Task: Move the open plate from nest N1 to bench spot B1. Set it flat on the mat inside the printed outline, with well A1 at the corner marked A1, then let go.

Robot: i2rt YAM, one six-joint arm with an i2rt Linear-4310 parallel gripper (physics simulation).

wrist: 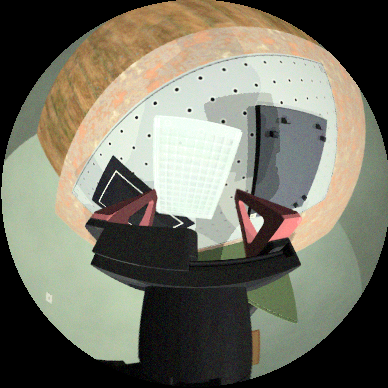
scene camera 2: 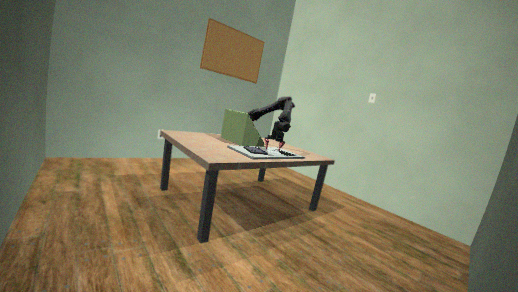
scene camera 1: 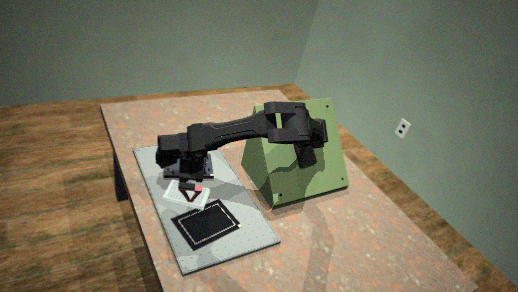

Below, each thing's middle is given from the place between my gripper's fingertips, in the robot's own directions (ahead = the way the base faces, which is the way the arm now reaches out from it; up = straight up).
Labels:
My hand is 2 cm short of the white well plate (wrist: 191,158) and 1 cm above it.

